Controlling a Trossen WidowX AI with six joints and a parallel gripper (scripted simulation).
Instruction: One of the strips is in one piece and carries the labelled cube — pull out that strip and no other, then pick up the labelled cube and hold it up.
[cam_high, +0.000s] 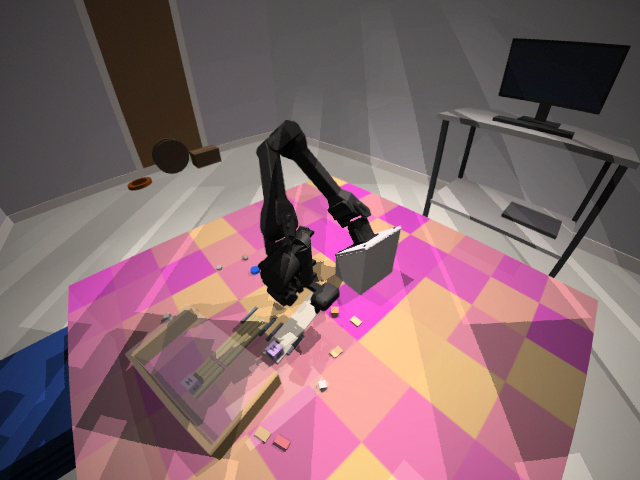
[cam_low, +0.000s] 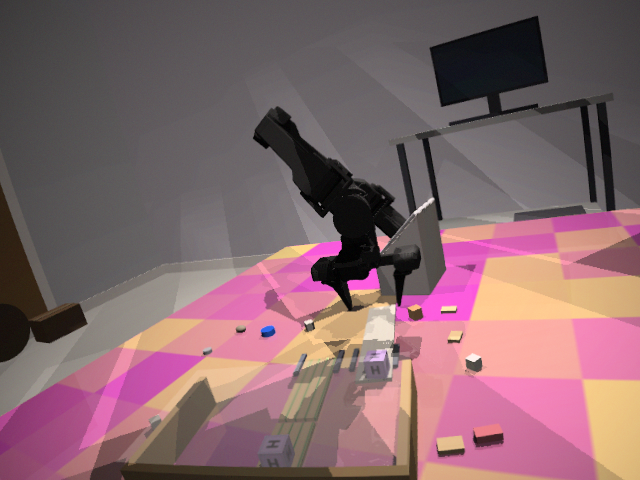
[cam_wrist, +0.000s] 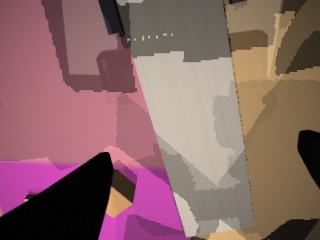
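Right now my gripper tip is 5 cm above the white strip and 2 cm short of it. Round my gripper tip: blue disc 25 cm to the right, 4 cm below.
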